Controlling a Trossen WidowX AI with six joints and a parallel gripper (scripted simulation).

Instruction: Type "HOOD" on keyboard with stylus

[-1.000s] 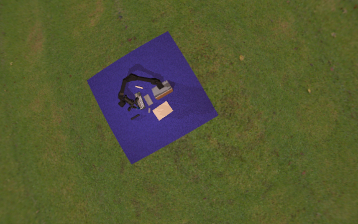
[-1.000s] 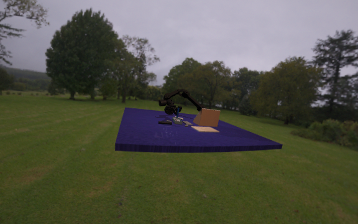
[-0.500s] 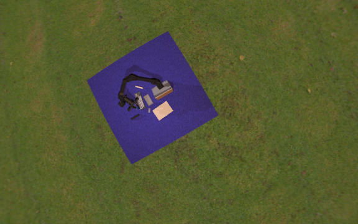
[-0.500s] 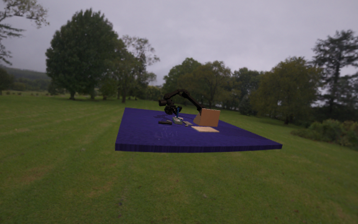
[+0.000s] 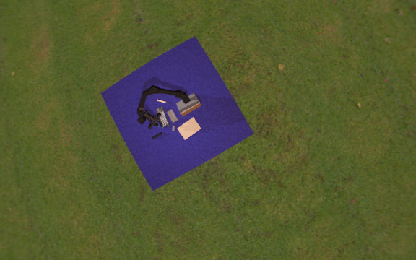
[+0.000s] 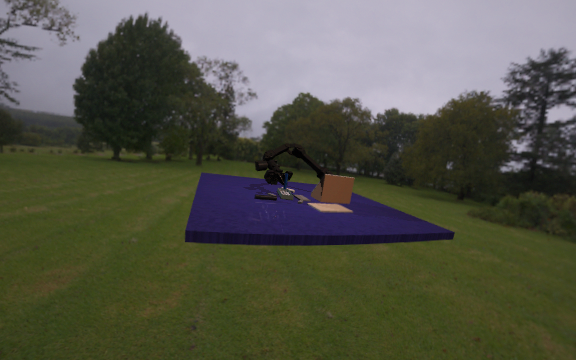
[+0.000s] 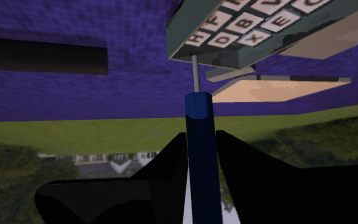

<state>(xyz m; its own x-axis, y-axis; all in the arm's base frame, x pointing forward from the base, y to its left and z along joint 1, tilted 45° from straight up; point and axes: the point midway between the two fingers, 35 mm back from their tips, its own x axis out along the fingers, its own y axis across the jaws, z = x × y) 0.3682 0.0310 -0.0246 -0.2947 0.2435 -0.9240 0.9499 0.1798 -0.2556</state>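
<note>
My gripper tip is now 14 cm past the grey slab, 4 cm to the left of it and 8 cm above it. Also, from my gripper tip: grey stylus tip: 5 cm below; blue stylus: 1 cm below; black bar: 12 cm ahead, 5 cm to the left, 7 cm below.
</note>
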